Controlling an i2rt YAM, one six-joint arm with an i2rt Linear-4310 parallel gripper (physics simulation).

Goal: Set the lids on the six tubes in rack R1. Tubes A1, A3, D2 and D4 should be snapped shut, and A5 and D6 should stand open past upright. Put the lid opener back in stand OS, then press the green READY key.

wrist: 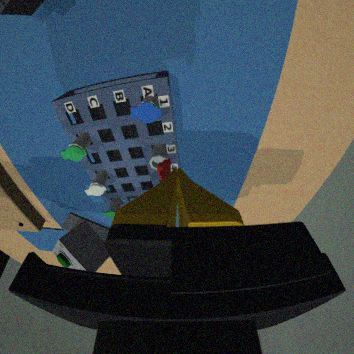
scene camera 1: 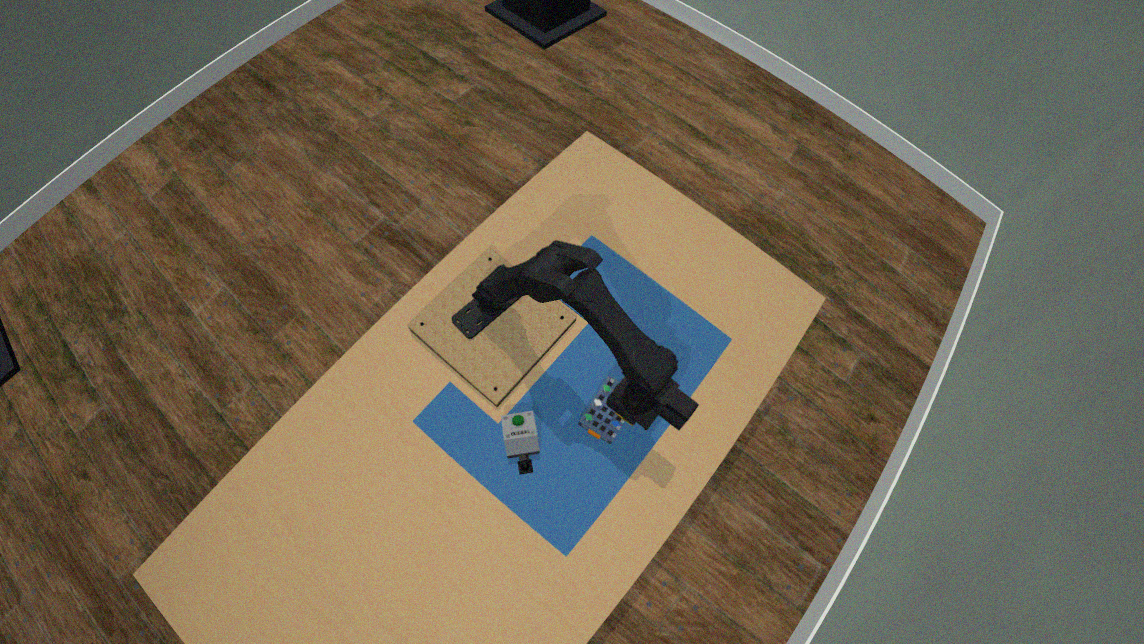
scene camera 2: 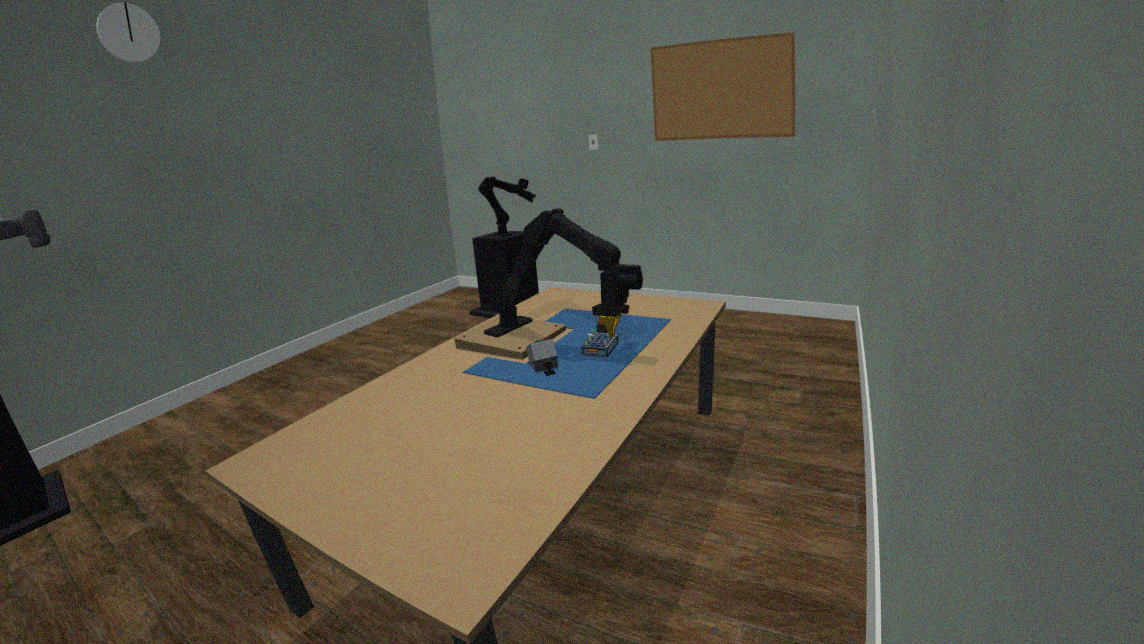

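Seen in the pictures: gripper, fingertip midpoint: (wrist: 176,175) (scene camera 1: 626,418) (scene camera 2: 611,336); arm's base, origin of the base link: (scene camera 1: 491,303) (scene camera 2: 508,327).
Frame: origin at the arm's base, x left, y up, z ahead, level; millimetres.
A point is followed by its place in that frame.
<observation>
Rack R1 (scene camera 1: 594,434) {x -49, y -3, z 387 mm} (scene camera 2: 592,350) {x -51, y -5, z 384 mm} (wrist: 120,144) {x 36, y 3, z 366 mm} stands on the blue mat. In the wrist view, a blue lid (wrist: 146,112) {x 71, y 21, z 388 mm} is at A1, a green lid (wrist: 74,152) {x 41, y 23, z 337 mm} at D2, a white lid (wrist: 96,189) {x 3, y 23, z 345 mm} at D4 and part of a green lid (wrist: 109,214) {x -36, y 21, z 350 mm} near D6. At A3 a red lid (wrist: 164,170) {x 36, y 31, z 401 mm} stands off to one side of a pale ring (wrist: 158,162) {x 39, y 26, z 397 mm}. My gripper (scene camera 2: 611,335) {x 21, y 19, z 412 mm} (wrist: 176,175) {x 21, y 19, z 412 mm} is shut and empty, its yellow tips close by the red lid; contact is unclear. The fingers hide A5. The green key (scene camera 1: 517,420) {x -153, y 44, z 255 mm} (wrist: 63,259) {x -142, y 41, z 261 mm} is on a grey box (scene camera 1: 521,444) {x -182, y 37, z 296 mm} (scene camera 2: 542,355) {x -195, y 20, z 301 mm}. I cannot identify the lid opener or stand OS.
A small black piece (scene camera 1: 525,464) {x -202, y -1, z 328 mm} (scene camera 2: 549,370) {x -207, y -17, z 331 mm} sits beside the grey box. The wooden base board (scene camera 1: 496,376) {x -112, y -3, z 140 mm} (scene camera 2: 489,344) {x -159, y 0, z 51 mm} bears the arm's mount. The blue mat (scene camera 1: 560,520) {x -232, y -27, z 465 mm} (scene camera 2: 588,384) {x -218, y -27, z 472 mm} lies on the tan table (scene camera 1: 320,496) {x -585, y -30, z 67 mm} (scene camera 2: 416,480) {x -759, y -30, z 386 mm}.
</observation>
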